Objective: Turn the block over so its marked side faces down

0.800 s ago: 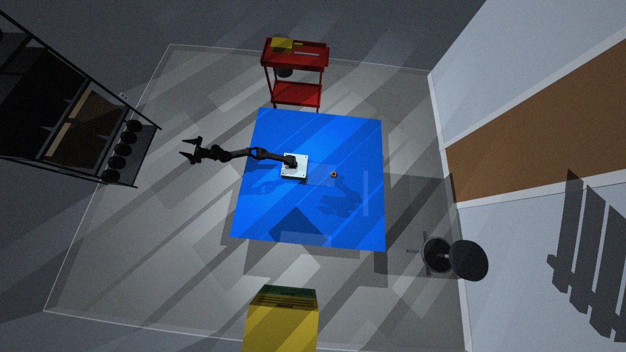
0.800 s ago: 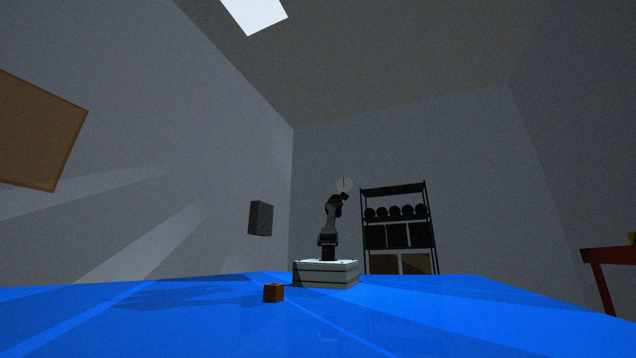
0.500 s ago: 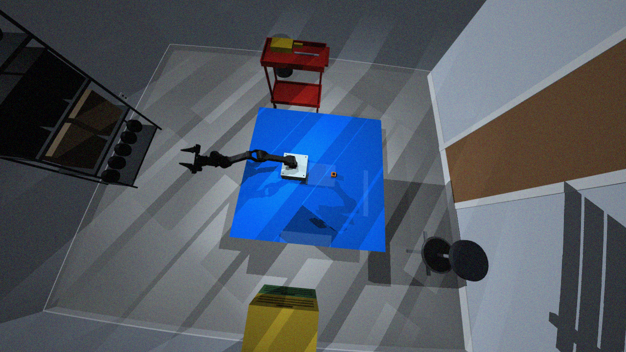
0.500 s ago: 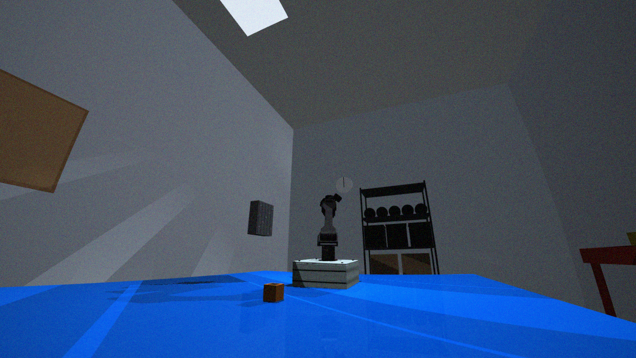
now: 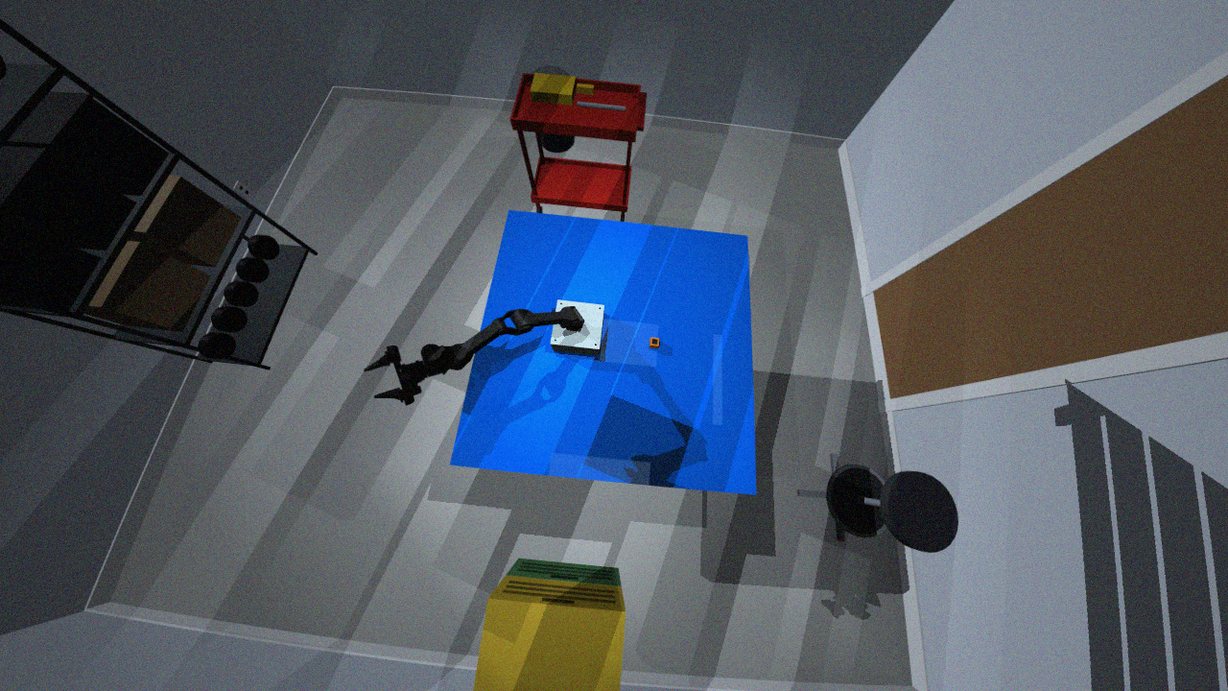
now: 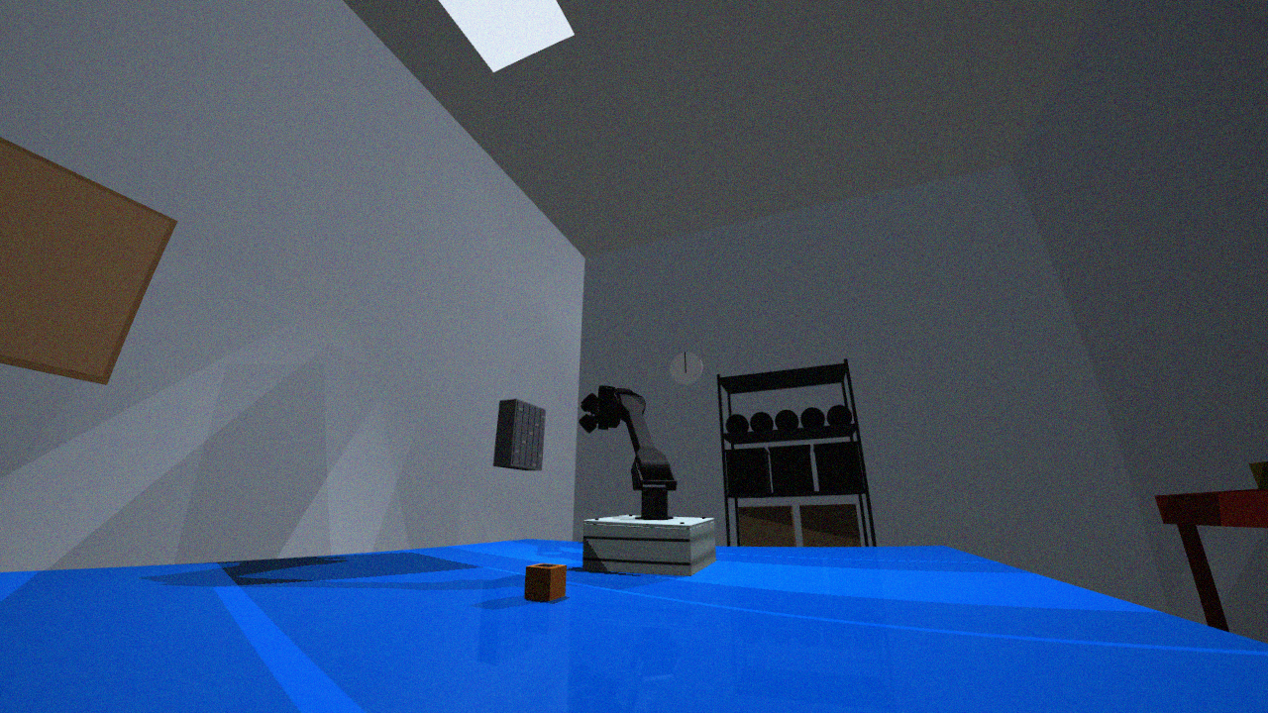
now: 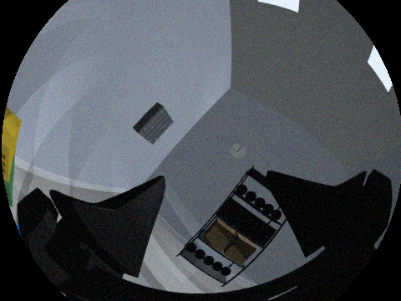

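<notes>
Right now my gripper tip is 890 mm short of the orange block, 460 mm above it and 440 mm to the right of it.
</notes>
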